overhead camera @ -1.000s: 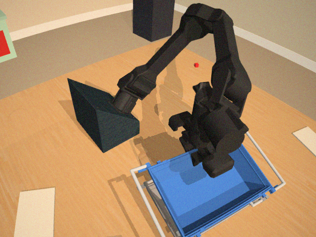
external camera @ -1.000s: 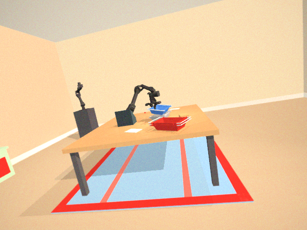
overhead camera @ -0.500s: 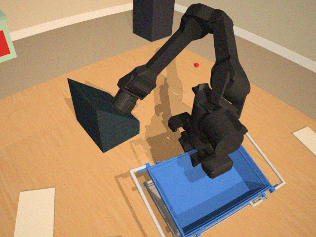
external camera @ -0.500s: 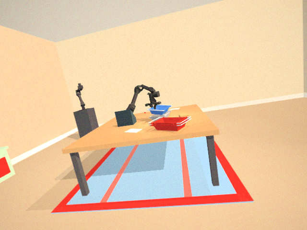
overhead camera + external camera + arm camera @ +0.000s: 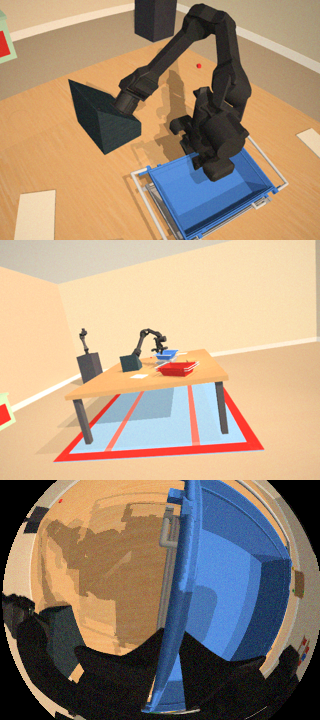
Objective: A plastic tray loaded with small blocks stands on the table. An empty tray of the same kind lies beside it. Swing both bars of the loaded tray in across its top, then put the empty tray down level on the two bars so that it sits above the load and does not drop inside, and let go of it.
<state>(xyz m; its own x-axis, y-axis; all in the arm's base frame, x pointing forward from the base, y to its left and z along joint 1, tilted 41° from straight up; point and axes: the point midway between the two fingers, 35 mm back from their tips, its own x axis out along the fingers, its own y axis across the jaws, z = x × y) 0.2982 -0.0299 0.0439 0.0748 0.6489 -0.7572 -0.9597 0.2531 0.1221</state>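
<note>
The blue tray lies 7 cm ahead of my gripper tip, 3 cm above it and 2 cm to the right of it.
</note>
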